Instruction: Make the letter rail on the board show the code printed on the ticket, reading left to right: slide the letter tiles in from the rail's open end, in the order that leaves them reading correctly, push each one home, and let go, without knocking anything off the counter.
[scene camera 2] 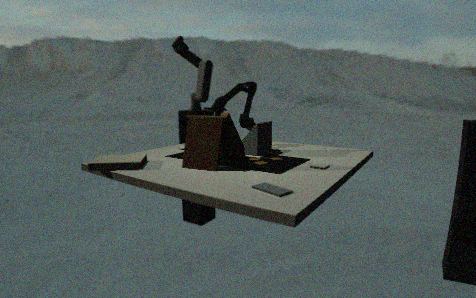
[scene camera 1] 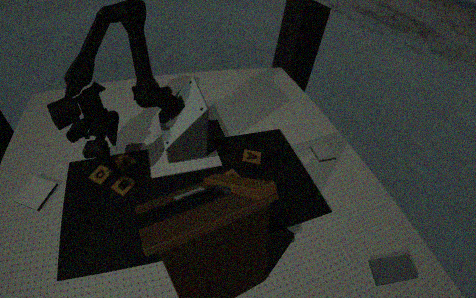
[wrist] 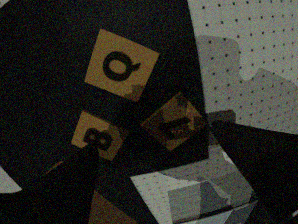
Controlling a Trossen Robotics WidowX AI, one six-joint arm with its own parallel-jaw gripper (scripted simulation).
My gripper shows in scene camera 1 and in the wrist view; in scene camera 2 it is hidden by a brown board. The same spot on a black mat: (scene camera 2: 278,167) is (scene camera 1: 299,189). The same spot on my gripper: (scene camera 1: 112,134) is (wrist: 251,165).
